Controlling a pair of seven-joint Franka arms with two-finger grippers.
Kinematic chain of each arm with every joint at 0, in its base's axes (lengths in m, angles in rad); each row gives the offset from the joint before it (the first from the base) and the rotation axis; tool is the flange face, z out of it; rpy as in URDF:
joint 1: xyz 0 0 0.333 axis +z
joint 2: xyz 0 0 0 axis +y
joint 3: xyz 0 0 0.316 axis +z
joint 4: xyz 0.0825 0 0 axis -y
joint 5: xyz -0.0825 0 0.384 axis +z
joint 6: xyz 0 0 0 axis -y
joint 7: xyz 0.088 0 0 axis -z
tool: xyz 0 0 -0.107 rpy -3.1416 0 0
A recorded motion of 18 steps. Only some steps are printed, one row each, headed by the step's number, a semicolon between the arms.
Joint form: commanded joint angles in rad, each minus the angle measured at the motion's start. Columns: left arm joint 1, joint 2, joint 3, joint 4, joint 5, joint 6, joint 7; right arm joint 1, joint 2, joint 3, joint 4, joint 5, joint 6, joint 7.
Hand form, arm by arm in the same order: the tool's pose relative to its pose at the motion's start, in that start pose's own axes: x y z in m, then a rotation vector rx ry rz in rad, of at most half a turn. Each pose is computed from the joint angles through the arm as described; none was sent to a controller.
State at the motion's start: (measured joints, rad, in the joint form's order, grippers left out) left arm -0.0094 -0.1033 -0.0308 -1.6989 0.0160 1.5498 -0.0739; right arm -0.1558 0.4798 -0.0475 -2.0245 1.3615 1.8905 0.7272
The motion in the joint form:
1: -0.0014 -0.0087 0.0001 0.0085 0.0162 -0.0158 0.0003; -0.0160 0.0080 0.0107 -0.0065 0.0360 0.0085 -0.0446
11: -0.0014 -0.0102 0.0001 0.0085 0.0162 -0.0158 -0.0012; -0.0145 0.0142 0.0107 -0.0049 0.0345 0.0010 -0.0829
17: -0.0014 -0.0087 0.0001 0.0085 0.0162 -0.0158 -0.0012; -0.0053 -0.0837 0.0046 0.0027 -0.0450 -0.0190 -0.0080
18: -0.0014 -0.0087 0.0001 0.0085 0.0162 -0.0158 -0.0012; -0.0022 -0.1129 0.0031 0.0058 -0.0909 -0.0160 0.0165
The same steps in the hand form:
1: -0.0042 -0.0015 -0.0070 0.0163 0.0026 0.0007; 0.0065 -0.0001 -0.0012 0.0318 -0.0197 -0.0168
11: -0.0047 -0.0015 -0.0077 0.0163 0.0041 -0.0009; 0.0084 0.0007 0.0014 0.0233 -0.0236 -0.0521
17: -0.0042 -0.0015 -0.0070 0.0163 0.0027 -0.0008; -0.0450 -0.0031 -0.0174 -0.0099 0.0066 -0.1005
18: -0.0042 -0.0015 -0.0070 0.0163 0.0027 -0.0008; -0.0594 -0.0030 -0.0238 -0.0273 0.0387 -0.1199

